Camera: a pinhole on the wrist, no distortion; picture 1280 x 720 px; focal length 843.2 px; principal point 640.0 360.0 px. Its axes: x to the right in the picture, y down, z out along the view. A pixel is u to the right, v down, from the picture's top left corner.
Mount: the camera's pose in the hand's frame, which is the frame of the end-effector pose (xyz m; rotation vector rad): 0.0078 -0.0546 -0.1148 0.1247 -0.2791 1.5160
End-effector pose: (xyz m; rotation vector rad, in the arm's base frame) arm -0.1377 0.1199 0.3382 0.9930 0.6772 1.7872
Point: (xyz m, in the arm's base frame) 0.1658 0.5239 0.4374
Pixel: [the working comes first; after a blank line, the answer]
In the camera's frame: -0.0420 -0.3761 0.4262

outside the picture
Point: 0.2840 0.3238 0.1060
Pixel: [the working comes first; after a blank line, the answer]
In the camera's frame: -0.3002 -0.0652 0.4480

74.9 237.3
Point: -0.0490 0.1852 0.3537
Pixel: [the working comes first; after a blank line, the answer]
In the camera's frame: 0.0521 -0.0559 0.1886

872.7 110.3
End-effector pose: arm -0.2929 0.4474 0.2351 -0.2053 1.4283 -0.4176
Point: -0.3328 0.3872 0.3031
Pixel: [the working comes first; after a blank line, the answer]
In the camera's frame: -0.0093 0.0388 0.1015

563.2 682.2
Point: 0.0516 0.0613 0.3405
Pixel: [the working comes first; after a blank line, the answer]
In the camera's frame: -0.1397 -0.1418 0.5551

427.8 144.6
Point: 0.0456 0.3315 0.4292
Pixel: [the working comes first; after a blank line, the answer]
In the camera's frame: 0.0525 0.0602 0.4989

728.7 461.7
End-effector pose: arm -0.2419 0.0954 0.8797 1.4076 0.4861 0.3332
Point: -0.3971 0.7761 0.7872
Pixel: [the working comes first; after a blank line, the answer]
In the camera's frame: -0.0882 -0.1552 -0.5681

behind the camera
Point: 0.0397 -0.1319 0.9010
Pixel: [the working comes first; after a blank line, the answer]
In the camera's frame: 0.1797 -0.1554 0.4099

1009.6 40.4
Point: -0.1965 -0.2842 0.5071
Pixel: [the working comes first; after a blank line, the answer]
In the camera's frame: -0.2449 0.0508 0.5163

240.0 442.9
